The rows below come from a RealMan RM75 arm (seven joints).
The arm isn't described. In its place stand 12 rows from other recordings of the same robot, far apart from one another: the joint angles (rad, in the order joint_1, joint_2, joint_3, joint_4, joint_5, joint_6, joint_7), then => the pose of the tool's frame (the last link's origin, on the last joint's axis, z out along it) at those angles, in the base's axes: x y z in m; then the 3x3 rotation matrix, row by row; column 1 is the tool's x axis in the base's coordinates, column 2 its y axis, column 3 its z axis.
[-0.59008, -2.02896, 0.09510, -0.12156, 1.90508, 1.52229, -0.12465] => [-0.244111 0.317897 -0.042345], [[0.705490 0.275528 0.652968], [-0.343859 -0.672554 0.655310], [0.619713 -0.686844 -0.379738]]
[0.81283, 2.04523, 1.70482, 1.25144, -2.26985, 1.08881, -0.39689] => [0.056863 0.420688 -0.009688], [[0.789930 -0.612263 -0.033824], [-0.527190 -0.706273 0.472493], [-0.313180 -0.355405 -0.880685]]
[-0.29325, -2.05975, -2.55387, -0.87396, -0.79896, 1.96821, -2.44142] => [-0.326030 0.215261 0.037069], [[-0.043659 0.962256 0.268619], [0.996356 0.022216 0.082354], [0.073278 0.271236 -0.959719]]
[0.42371, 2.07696, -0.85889, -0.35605, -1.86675, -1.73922, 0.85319] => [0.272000 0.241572 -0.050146], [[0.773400 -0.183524 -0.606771], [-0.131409 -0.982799 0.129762], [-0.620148 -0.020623 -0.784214]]
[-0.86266, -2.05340, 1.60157, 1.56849, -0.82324, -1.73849, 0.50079] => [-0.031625 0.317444 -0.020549], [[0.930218 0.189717 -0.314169], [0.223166 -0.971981 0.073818], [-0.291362 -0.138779 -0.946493]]
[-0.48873, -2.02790, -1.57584, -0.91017, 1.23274, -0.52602, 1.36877] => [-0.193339 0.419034 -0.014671], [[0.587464 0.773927 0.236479], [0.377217 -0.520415 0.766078], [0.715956 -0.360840 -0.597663]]
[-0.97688, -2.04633, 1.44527, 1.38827, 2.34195, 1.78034, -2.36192] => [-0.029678 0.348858 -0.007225], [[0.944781 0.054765 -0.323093], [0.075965 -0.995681 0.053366], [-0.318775 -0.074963 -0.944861]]
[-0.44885, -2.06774, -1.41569, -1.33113, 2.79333, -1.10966, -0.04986] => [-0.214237 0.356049 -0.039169], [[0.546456 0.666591 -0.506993], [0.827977 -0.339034 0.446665], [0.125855 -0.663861 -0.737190]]
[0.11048, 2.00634, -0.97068, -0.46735, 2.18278, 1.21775, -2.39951] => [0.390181 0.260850 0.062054], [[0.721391 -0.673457 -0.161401], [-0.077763 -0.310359 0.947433], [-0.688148 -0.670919 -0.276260]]
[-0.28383, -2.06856, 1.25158, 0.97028, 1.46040, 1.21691, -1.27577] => [-0.232035 0.331975 0.003453], [[0.835660 0.333444 0.436449], [0.069633 -0.852537 0.518007], [0.544816 -0.402486 -0.735650]]
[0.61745, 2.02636, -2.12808, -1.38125, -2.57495, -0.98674, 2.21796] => [0.119792 0.319195 -0.114982], [[0.866796 0.394920 0.304472], [0.283164 -0.892393 0.351359], [0.410467 -0.218341 -0.885350]]
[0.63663, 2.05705, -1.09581, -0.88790, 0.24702, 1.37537, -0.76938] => [0.308318 0.356155 0.013571], [[0.504253 -0.594079 0.626737], [-0.809131 -0.578613 0.102540], [0.301721 -0.558818 -0.772455]]
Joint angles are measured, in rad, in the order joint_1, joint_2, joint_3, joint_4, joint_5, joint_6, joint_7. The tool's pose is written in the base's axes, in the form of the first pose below.
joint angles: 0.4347 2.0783 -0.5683 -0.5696 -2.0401 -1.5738 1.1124
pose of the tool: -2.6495 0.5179 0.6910 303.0 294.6 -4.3
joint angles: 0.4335 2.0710 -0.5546 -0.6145 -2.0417 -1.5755 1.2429
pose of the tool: -2.6120 0.6488 0.6962 304.8 300.4 8.5
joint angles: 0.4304 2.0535 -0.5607 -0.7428 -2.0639 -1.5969 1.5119
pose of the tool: -2.5667 0.8660 0.6619 304.3 310.1 37.0
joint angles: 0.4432 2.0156 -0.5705 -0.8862 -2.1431 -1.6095 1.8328
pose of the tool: -2.4850 1.1221 0.5400 304.8 322.6 72.7
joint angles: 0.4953 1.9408 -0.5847 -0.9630 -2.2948 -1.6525 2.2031
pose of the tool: -2.3468 1.4675 0.3479 305.7 335.1 107.8
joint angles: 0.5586 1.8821 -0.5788 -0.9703 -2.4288 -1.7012 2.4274
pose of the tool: -2.2111 1.6857 0.2007 304.1 344.7 130.2
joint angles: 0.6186 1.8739 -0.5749 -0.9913 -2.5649 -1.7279 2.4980
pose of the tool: -2.1594 1.7236 0.0487 298.3 353.3 136.8
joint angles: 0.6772 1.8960 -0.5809 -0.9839 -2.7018 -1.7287 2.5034
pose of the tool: -2.1582 1.7135 -0.1094 293.3 360.5 127.0
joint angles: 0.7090 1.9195 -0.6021 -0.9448 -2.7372 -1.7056 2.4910
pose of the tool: -2.2020 1.6993 -0.1665 287.7 365.7 108.8
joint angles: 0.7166 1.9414 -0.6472 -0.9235 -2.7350 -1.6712 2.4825
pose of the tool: -2.2412 1.6687 -0.2031 283.9 368.6 92.2
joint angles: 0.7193 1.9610 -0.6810 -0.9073 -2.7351 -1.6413 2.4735
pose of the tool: -2.2697 1.6441 -0.2314 282.1 369.5 78.4
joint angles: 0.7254 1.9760 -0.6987 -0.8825 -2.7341 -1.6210 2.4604
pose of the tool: -2.3013 1.6326 -0.2469 280.4 369.4 66.1
